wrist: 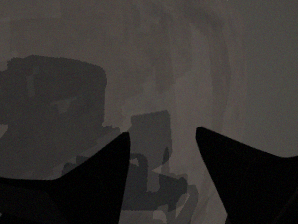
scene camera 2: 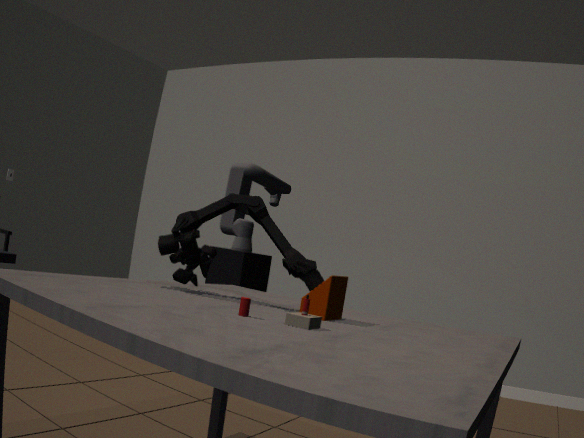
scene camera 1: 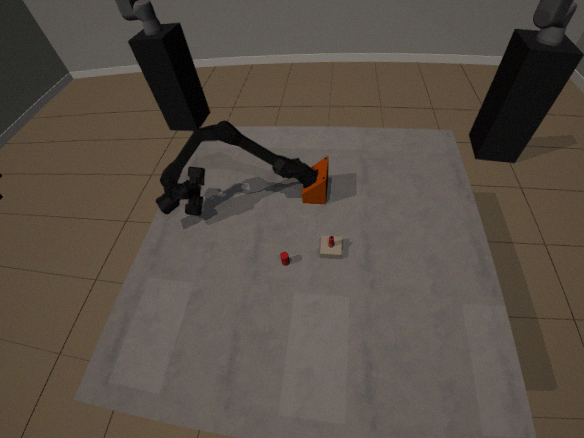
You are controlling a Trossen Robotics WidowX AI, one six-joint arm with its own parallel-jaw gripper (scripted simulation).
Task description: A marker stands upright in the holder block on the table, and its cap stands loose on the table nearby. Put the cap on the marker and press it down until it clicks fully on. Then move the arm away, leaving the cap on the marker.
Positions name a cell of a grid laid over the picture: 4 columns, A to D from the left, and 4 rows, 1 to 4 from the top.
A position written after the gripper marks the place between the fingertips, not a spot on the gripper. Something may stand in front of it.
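The scene shows the gripper (scene camera 2: B3), and the wrist camera gives a view of the gripper (wrist: C3) too.
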